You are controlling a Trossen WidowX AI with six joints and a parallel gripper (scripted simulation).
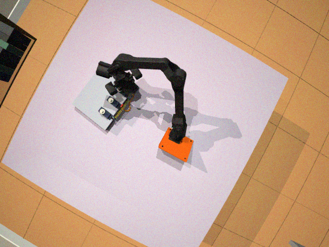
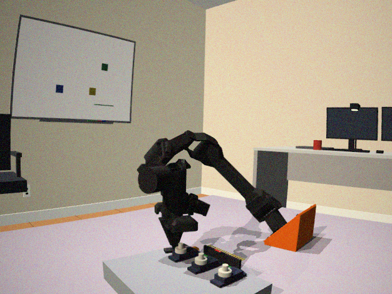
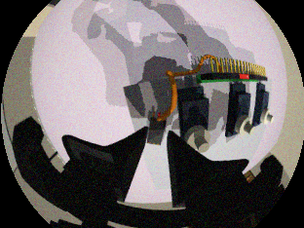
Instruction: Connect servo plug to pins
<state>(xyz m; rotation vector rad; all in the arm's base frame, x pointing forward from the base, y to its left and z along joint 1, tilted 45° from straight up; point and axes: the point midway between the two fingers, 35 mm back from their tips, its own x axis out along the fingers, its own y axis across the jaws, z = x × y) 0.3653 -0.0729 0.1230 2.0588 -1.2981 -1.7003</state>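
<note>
The red band is 110 mm to the left of my gripper tip, 30 mm behind it and 10 mm above it. Round my gripper tip: grey holder 120 mm ahead, 100 mm to the left, 40 mm below.
</note>
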